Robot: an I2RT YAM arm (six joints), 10 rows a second.
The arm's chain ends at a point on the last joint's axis. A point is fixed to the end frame.
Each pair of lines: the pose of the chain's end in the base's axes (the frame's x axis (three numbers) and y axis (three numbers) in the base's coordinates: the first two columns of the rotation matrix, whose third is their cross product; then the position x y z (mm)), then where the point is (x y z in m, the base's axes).
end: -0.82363 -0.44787 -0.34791 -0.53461 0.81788 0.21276 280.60 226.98 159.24
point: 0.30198 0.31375 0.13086
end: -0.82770 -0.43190 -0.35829 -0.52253 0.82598 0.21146 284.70 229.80 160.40
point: 0.30786 0.31632 0.13267
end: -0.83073 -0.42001 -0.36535 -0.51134 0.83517 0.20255 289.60 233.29 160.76
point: 0.31444 0.31931 0.13293
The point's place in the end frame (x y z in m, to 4 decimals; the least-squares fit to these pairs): -0.0466 0.0535 0.0613
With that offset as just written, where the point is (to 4 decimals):
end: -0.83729 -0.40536 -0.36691 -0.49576 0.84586 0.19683 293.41 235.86 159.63
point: 0.3200 0.3213 0.1315
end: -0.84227 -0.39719 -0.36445 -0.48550 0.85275 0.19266 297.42 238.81 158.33
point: 0.3251 0.3237 0.1298
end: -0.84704 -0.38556 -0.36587 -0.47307 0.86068 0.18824 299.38 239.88 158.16
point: 0.3284 0.3243 0.1294
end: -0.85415 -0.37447 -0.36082 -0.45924 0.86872 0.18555 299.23 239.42 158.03
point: 0.3294 0.3232 0.1287
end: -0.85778 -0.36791 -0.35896 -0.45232 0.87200 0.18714 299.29 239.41 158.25
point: 0.3300 0.3230 0.1289
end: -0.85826 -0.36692 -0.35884 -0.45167 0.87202 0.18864 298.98 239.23 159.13
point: 0.3297 0.3228 0.1299
